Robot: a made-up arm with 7 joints.
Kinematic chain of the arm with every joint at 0, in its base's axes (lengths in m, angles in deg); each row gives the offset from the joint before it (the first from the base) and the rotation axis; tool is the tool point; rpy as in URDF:
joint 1: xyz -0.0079 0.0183 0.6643 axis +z
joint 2: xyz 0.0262 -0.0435 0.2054 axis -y
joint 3: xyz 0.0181 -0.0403 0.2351 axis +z
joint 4: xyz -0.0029 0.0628 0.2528 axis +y
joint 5: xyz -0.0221 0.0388 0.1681 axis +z
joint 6: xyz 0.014 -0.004 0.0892 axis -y
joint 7: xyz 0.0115 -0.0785 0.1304 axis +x
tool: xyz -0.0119 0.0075 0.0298 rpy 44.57 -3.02 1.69
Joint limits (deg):
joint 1: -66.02..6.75
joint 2: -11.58..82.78
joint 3: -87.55..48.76
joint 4: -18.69..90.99
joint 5: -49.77..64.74
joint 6: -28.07..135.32
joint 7: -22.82..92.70
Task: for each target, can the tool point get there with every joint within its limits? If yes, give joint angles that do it. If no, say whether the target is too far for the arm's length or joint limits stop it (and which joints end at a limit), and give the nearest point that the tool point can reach.
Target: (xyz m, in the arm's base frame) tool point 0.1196 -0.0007 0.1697
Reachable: no: joint limits stop it (at a limit: joint 1, joint 2, joint 4, joint 5) | nearest point -0.2613 0.5353 0.7334 | short by 0.866 m
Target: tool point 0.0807 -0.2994 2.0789
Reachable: no: too far | nearest point 0.0598 -0.2246 1.7649 | short by 0.323 m
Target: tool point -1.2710 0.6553 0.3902
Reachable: no: too far | nearest point -0.7612 0.3982 0.7433 | short by 0.671 m
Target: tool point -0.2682 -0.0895 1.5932
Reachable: yes | joints -16.44 19.63 -63.47 34.29 39.80 83.45 -3.66
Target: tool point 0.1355 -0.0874 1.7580
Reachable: yes | joints -2.58 3.04 -16.37 27.89 -28.24 1.01 5.78
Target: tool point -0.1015 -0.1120 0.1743
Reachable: no: joint limits stop it (at a limit: joint 1, joint 2, joint 4, joint 5) | nearest point -0.5819 -0.1461 0.7126 | short by 0.722 m
